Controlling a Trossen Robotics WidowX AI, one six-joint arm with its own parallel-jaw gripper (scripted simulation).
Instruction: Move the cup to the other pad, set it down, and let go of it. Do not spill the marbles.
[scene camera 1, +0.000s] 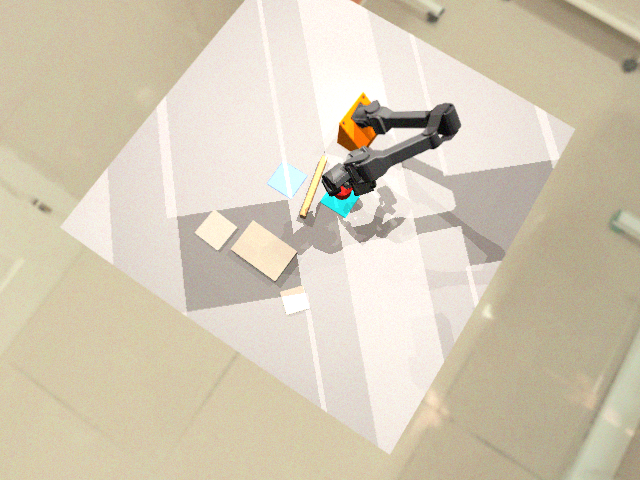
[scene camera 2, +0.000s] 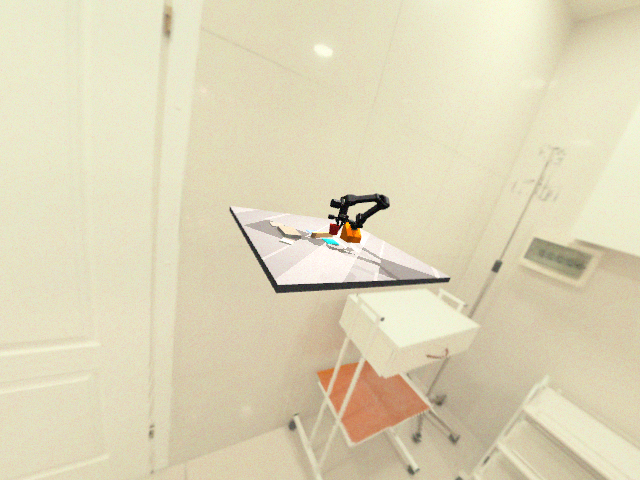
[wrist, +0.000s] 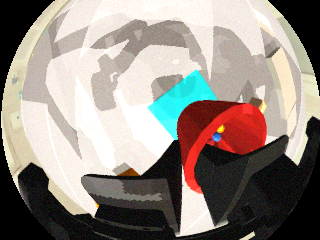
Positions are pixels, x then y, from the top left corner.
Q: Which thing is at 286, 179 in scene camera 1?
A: A pale blue pad.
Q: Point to my gripper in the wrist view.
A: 182, 143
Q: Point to a red cup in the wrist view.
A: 245, 130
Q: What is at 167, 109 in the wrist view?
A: A cyan pad.
